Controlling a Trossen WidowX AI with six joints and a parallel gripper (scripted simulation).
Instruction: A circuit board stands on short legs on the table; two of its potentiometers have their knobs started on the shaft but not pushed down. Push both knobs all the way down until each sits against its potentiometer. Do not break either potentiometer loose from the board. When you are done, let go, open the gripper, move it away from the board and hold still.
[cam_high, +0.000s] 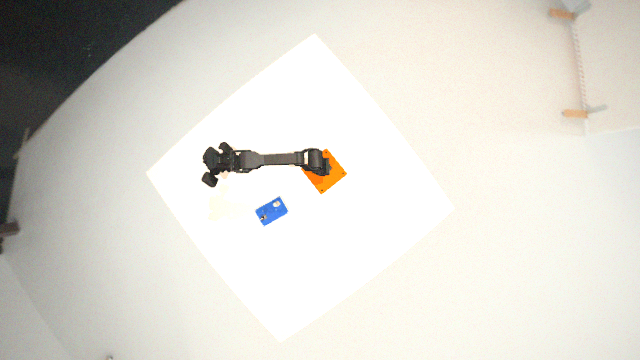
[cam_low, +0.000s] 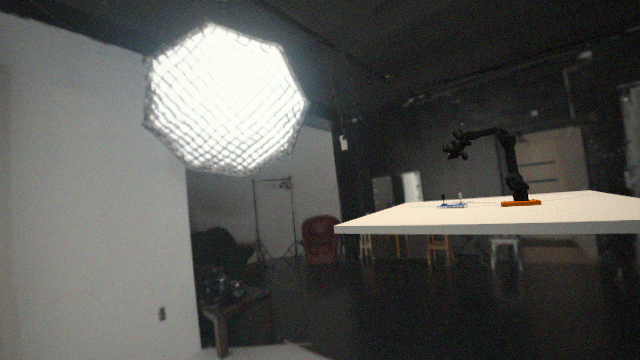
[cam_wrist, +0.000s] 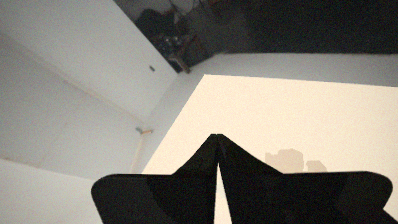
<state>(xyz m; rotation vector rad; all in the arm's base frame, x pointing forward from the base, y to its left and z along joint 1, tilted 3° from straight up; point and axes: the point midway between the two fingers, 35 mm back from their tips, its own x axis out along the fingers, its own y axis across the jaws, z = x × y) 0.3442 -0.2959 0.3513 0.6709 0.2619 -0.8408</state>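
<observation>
Right now the pale grey knob is 6 cm behind my gripper tip, 31 cm to the left of it and 26 cm below it. Also, from my gripper tip: grey potentiometer: 4 cm ahead, 31 cm to the left, 28 cm below.
</observation>
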